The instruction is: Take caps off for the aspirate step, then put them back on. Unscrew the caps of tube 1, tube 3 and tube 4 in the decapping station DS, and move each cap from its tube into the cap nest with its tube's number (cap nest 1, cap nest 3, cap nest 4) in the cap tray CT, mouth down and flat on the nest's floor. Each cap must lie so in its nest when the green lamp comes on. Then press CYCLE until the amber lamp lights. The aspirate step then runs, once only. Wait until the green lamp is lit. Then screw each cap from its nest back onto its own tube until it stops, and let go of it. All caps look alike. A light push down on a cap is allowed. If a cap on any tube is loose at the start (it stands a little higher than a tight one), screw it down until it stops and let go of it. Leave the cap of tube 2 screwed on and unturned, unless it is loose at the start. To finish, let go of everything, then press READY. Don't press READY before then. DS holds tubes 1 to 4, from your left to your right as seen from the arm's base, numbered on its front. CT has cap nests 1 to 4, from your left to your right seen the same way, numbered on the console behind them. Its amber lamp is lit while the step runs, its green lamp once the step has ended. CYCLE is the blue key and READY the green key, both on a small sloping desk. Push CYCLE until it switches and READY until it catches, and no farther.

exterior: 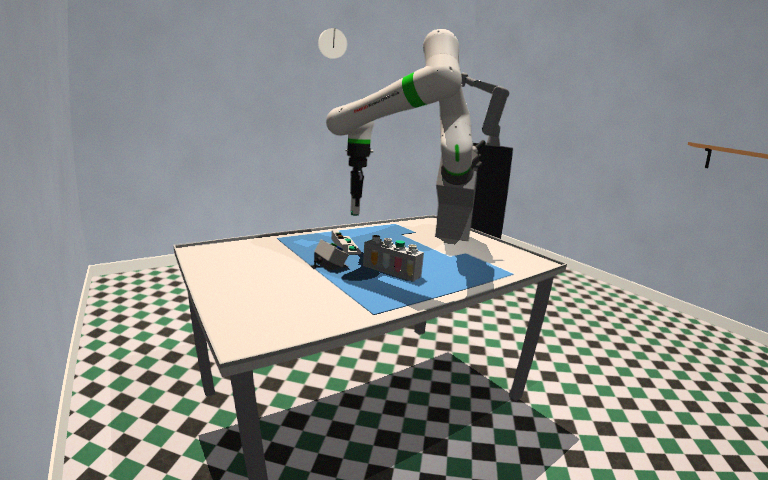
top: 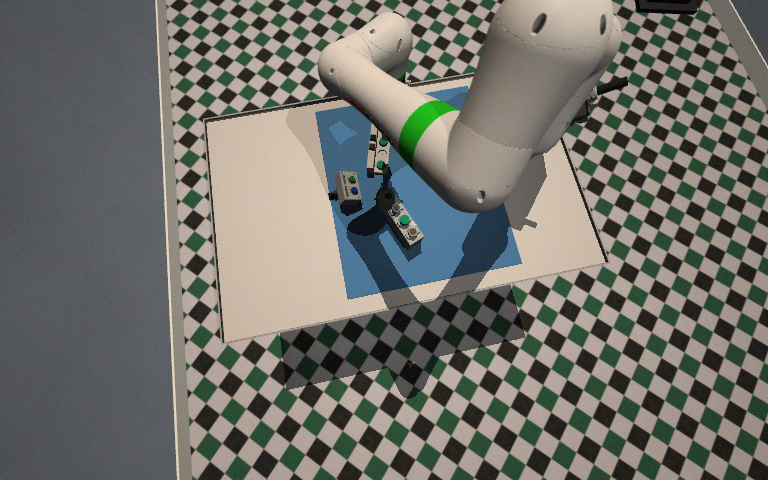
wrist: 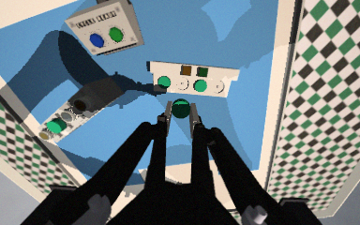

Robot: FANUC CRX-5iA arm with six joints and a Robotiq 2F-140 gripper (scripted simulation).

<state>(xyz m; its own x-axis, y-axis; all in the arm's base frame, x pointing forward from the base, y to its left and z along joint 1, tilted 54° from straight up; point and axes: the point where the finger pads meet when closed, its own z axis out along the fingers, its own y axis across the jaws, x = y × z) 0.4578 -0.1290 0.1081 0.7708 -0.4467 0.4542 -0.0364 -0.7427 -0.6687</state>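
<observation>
Now: hand 11 cm short of the blue cycle key, 18 cm to the right of it and 12 cm above it. From my hand the other things lie so: table edge: 6 cm ahead, 30 cm to the right, 18 cm below; then sloping key desk: 13 cm ahead, 17 cm to the left, 13 cm below; then green ready key: 12 cm ahead, 14 cm to the left, 12 cm below.
</observation>
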